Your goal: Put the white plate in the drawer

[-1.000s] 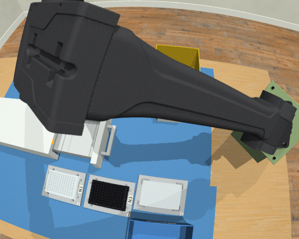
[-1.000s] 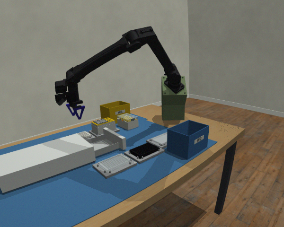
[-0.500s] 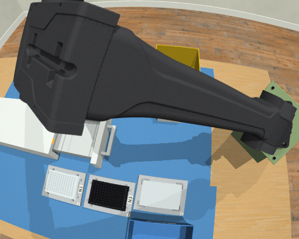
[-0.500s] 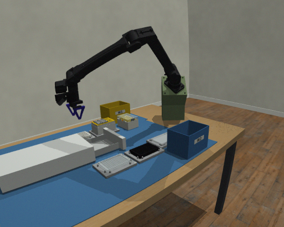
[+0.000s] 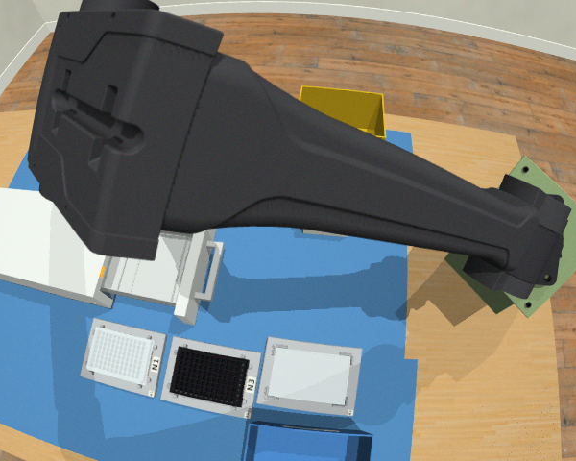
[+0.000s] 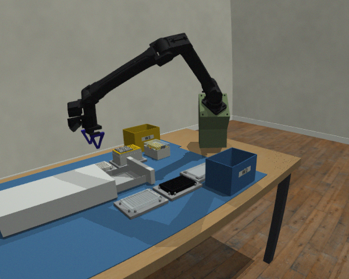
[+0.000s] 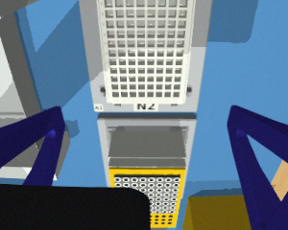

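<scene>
Now: hand 12 cm above the white plate. Also, from my hand: yellow tip box (17 cm behind, 8 cm below, 5 cm to the right); then grey nest N2 (13 cm below); then drawer (19 cm to the left, 11 cm below, 4 cm behind).
</scene>
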